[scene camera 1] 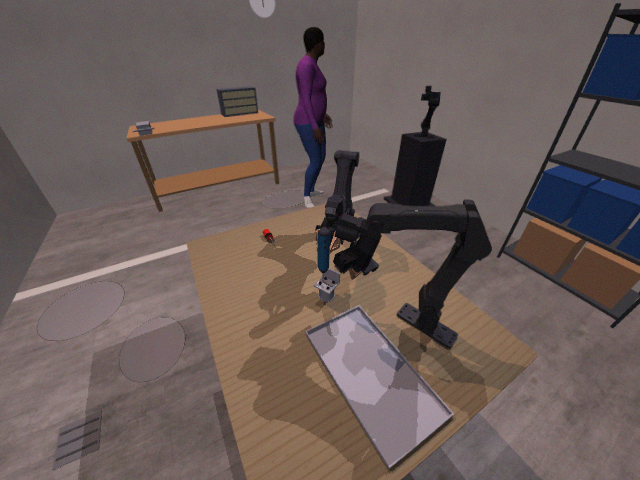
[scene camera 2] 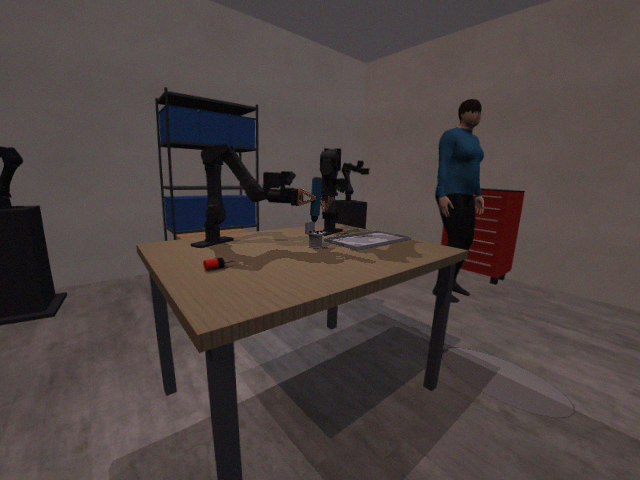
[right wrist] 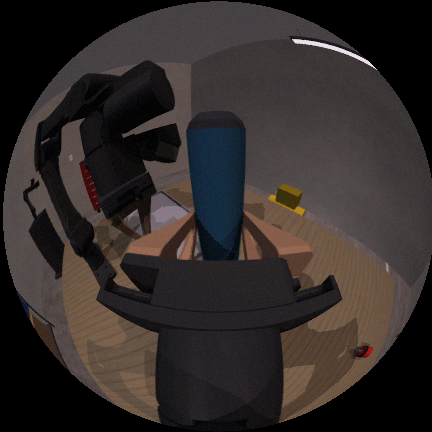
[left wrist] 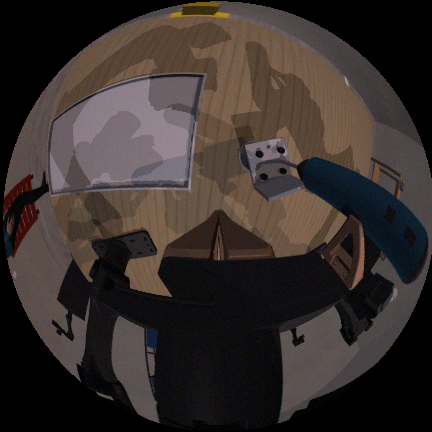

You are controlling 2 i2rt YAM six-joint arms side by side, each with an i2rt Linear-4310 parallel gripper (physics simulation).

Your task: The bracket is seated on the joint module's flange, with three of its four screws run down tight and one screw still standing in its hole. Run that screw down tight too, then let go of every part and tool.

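Places are measured from the left arm's base along level axes (x ahead, y left, z up), in millimetres.
Pixels of known places: left gripper, fingertip midpoint: [scene camera 1: 352, 278] [scene camera 2: 324, 212] [left wrist: 218, 215]; right gripper, fingertip midpoint: [scene camera 1: 323, 250] [scene camera 2: 316, 198] [right wrist: 218, 215] [left wrist: 365, 201]; left arm's base, link origin: [scene camera 1: 426, 325] [scene camera 2: 329, 232] [right wrist: 97, 262] [left wrist: 120, 247]; right arm's base, link origin: [scene camera 2: 213, 242].
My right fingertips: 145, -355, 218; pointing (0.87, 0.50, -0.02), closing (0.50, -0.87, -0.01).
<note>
For each thing: its middle in the pictures, then the offset to it from my right fingertips, as dx, dy, dz.
- bracket, body centre: [left wrist: 276, 164] [scene camera 1: 326, 280] [scene camera 2: 315, 228] -6, +12, -136
- joint module, body centre: [left wrist: 260, 158] [scene camera 1: 326, 289] [scene camera 2: 315, 239] -6, +12, -186
- blue screwdriver, body centre: [left wrist: 341, 187] [right wrist: 219, 242] [scene camera 1: 323, 257] [scene camera 2: 315, 205] -2, -1, -32
- grey tray, body centre: [left wrist: 91, 137] [scene camera 1: 370, 369] [right wrist: 158, 220] [scene camera 2: 369, 238] +121, +309, -210
- red-and-black tool, body centre: [scene camera 2: 219, 263] [scene camera 1: 269, 236] -77, -441, -201
The bracket [scene camera 1: 331, 276] [scene camera 2: 309, 226] [left wrist: 278, 187] sits on the joint module [scene camera 1: 326, 296] [scene camera 2: 315, 241] [left wrist: 242, 156], its flange plate on top and its other plate standing up. Several dark screw heads show in the left wrist view; their heights are hard to tell. My right gripper [scene camera 2: 313, 198] [right wrist: 218, 215] is shut on the blue screwdriver [scene camera 1: 323, 250] [scene camera 2: 315, 192] [left wrist: 370, 210] [right wrist: 217, 170], held upright with its thin shaft over the bracket; which screw its tip meets is unclear. My left gripper [scene camera 1: 354, 274] [left wrist: 218, 215] is shut and empty, beside and apart from the bracket.
A grey tray [scene camera 1: 345, 390] [left wrist: 51, 156] lies on the table near the joint module. A red-and-black tool [scene camera 1: 267, 235] [scene camera 2: 213, 264] [right wrist: 364, 351] lies on the table on the right arm's side. The two forearms are close together near the bracket.
</note>
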